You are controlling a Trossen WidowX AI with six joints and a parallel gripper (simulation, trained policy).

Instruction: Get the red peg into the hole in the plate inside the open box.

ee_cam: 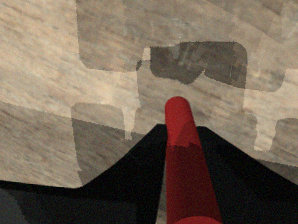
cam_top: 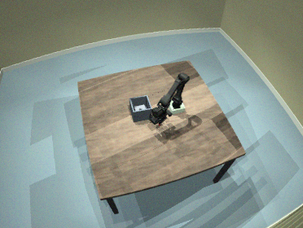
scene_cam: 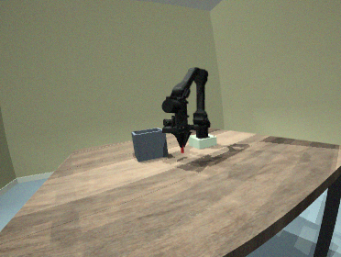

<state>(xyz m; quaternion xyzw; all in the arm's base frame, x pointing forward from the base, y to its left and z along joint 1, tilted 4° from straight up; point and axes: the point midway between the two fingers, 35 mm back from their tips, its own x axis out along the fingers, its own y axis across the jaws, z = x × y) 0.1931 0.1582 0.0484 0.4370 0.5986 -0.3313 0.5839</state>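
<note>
My gripper tip is now 18 cm to the left of the pale plate, 12 cm short of it and 2 cm above it. From my gripper tip the other things lie so: red peg: 1 cm above.
</note>
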